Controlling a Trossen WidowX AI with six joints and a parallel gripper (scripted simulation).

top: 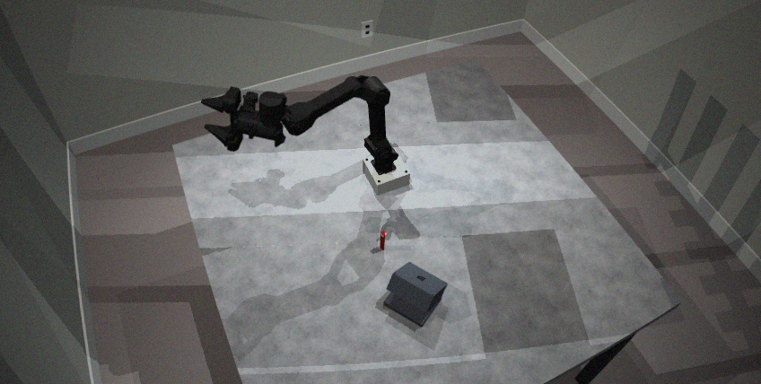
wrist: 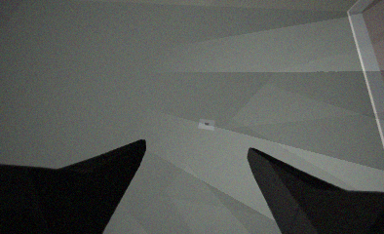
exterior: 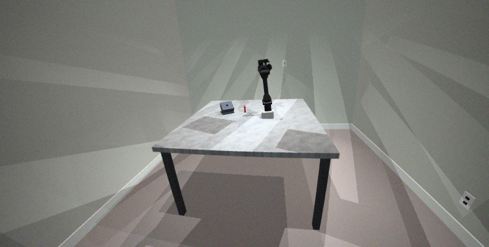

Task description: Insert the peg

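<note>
The red peg lies 30 cm ahead of my gripper tip, 39 cm to the left of it and 41 cm below it. The rest, counted from my gripper tip: sloped grey panel: 49 cm ahead, 40 cm to the left, 40 cm below; then flat dark foot: 50 cm ahead, 38 cm to the left, 46 cm below.
</note>
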